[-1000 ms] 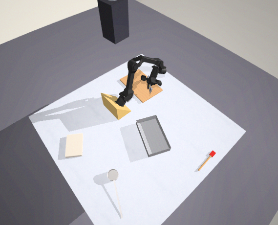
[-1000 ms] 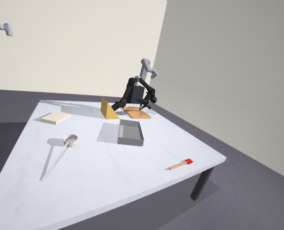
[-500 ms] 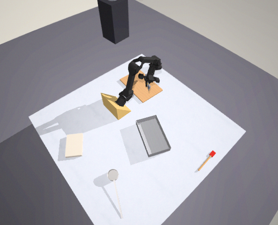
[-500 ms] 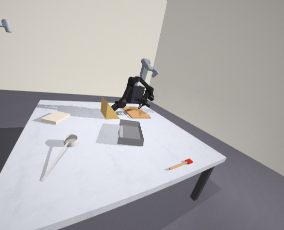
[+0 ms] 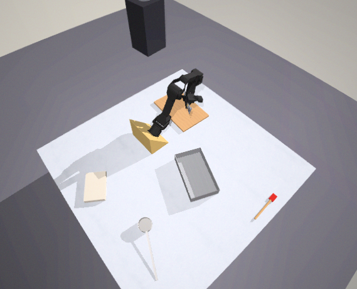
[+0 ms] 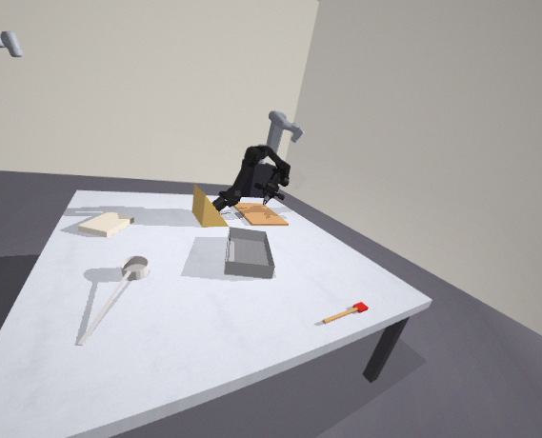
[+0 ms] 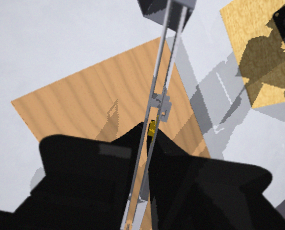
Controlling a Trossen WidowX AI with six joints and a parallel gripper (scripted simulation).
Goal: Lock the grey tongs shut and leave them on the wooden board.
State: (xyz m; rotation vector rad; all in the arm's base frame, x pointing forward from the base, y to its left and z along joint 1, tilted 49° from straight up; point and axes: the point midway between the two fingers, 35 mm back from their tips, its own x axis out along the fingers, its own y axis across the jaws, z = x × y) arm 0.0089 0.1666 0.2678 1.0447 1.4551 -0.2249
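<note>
Now: gripper tip 8 cm past the wooden board, 8 cm above it and 3 cm to the right of it. Round my gripper tip: cream block (77 cm to the right, 8 cm below, 1 cm behind); then grey roasting tin (36 cm ahead, 30 cm to the right, 6 cm below).
</note>
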